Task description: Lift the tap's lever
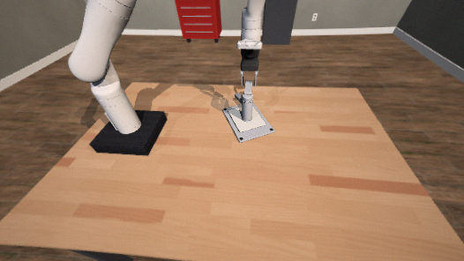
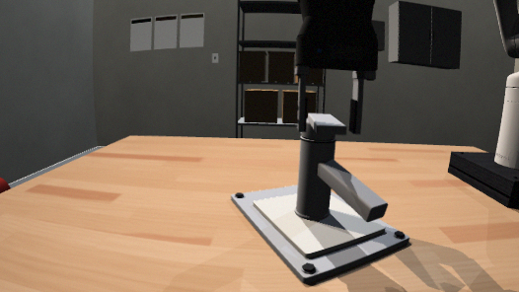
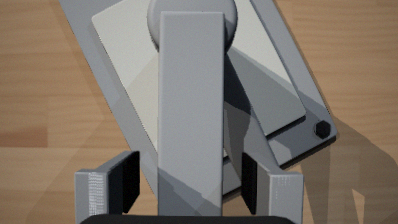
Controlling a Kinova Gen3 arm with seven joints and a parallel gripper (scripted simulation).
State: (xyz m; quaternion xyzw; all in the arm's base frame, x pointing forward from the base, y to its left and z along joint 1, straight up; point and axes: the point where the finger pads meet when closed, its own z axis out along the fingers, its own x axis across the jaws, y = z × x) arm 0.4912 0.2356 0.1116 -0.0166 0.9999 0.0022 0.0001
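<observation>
The lever is 3 cm to the right of my hand and 1 cm below it. Also, from my hand: grey tap (1 cm behind, 5 cm to the right, 5 cm below).
</observation>
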